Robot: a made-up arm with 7 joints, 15 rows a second.
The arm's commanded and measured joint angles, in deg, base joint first. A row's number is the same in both.
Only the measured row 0 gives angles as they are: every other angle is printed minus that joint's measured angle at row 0.
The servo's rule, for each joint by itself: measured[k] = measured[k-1] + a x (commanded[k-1-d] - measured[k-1]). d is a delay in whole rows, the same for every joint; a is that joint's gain. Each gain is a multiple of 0.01, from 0.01 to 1. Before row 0 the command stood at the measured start. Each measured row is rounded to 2 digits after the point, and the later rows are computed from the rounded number. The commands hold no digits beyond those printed.
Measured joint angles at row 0:
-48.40 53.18 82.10 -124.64 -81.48 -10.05 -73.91
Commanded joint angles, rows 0 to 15:
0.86 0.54 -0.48 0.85 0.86 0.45 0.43
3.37 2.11 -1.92 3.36 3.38 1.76 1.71
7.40 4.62 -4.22 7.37 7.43 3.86 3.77
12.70 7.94 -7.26 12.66 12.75 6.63 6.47
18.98 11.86 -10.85 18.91 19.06 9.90 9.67
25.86 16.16 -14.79 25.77 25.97 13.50 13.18
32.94 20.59 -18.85 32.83 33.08 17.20 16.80
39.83 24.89 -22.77 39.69 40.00 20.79 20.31
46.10 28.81 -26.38 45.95 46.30 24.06 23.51
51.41 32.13 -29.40 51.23 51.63 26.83 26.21
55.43 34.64 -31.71 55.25 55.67 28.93 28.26
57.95 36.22 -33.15 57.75 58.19 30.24 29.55
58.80 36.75 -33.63 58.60 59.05 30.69 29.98
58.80 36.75 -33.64 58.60 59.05 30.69 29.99
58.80 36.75 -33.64 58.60 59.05 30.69 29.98
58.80 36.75 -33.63 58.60 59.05 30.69 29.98
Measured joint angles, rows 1 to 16:
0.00 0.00 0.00 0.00 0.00 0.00 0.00
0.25 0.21 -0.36 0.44 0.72 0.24 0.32
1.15 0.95 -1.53 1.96 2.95 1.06 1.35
2.96 2.38 -3.55 4.77 6.71 2.57 3.14
5.78 4.55 -6.33 8.87 11.78 4.76 5.60
9.61 7.40 -9.72 14.09 17.90 7.54 8.61
14.32 10.82 -13.52 20.16 24.68 10.76 11.99
19.72 14.63 -17.52 26.75 31.74 14.24 15.55
25.55 18.63 -21.46 33.48 38.68 17.78 19.07
31.51 22.60 -25.15 39.96 45.08 21.17 22.36
37.28 26.32 -28.34 45.82 50.58 24.23 25.21
42.54 29.56 -30.87 50.72 54.86 26.77 27.47
47.01 32.16 -32.58 54.38 57.66 28.64 29.01
50.43 33.95 -33.37 56.57 58.83 29.75 29.73
52.86 35.04 -33.57 57.63 59.01 30.26 29.92
54.58 35.71 -33.62 58.13 59.04 30.49 29.96
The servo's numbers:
d 1
a 0.29 0.39 0.75 0.52 0.84 0.54 0.74

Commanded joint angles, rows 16 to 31:
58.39 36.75 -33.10 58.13 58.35 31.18 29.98
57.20 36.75 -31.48 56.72 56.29 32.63 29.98
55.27 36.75 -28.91 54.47 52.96 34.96 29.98
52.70 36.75 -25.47 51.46 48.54 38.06 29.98
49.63 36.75 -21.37 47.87 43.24 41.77 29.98
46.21 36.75 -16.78 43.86 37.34 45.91 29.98
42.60 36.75 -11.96 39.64 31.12 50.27 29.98
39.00 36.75 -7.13 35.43 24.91 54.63 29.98
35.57 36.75 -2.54 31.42 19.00 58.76 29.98
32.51 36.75 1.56 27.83 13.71 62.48 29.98
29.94 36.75 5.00 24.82 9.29 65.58 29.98
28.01 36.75 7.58 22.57 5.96 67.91 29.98
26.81 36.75 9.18 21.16 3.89 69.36 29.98
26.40 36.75 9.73 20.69 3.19 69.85 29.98
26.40 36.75 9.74 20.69 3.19 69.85 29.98
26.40 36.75 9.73 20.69 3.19 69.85 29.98
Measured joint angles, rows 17 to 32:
55.80 36.12 -33.63 58.37 59.05 30.60 29.97
56.55 36.37 -33.23 58.25 58.46 30.91 29.98
56.74 36.52 -31.92 57.45 56.64 31.84 29.98
56.31 36.61 -29.66 55.90 53.55 33.52 29.98
55.26 36.66 -26.52 53.59 49.34 35.97 29.98
53.63 36.70 -22.66 50.62 44.22 39.10 29.98
51.48 36.72 -18.25 47.10 38.44 42.78 29.98
48.90 36.73 -13.53 43.22 32.29 46.82 29.98
46.03 36.74 -8.73 39.17 26.09 51.04 29.98
43.00 36.74 -4.09 35.14 20.13 55.21 29.98
39.96 36.74 0.15 31.34 14.74 59.14 29.98
37.05 36.74 3.79 27.95 10.16 62.62 29.98
34.43 36.74 6.63 25.15 6.63 65.48 29.98
32.22 36.74 8.54 23.08 4.33 67.58 29.98
30.53 36.74 9.43 21.84 3.37 68.81 29.98
29.33 36.74 9.66 21.24 3.22 69.37 29.98

